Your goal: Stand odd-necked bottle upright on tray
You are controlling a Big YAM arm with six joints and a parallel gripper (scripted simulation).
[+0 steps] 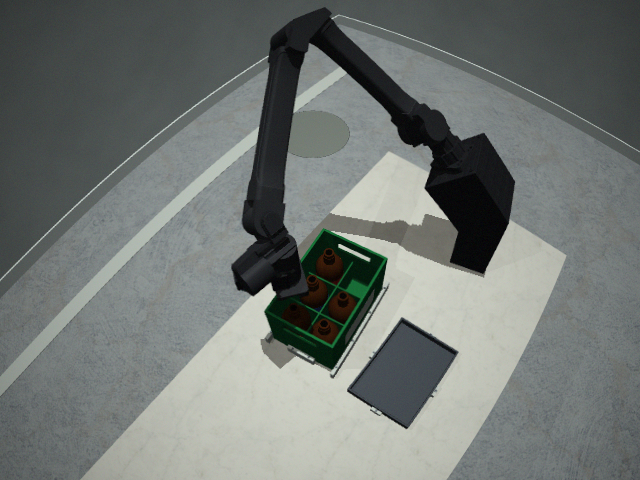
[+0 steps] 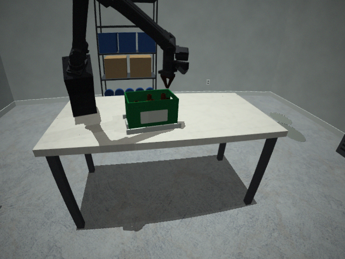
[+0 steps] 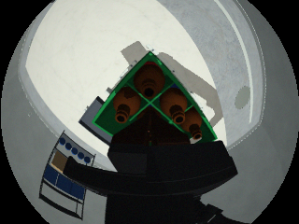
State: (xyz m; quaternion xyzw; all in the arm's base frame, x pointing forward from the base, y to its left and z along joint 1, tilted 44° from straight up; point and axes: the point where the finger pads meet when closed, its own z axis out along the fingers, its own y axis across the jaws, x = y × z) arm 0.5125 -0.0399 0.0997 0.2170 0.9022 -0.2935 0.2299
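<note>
Now: hand 150 mm above the crate, 90 mm past it and 20 mm to the right of it. Round my hand: tray (290 mm to the left, 220 mm below, 90 mm behind).
</note>
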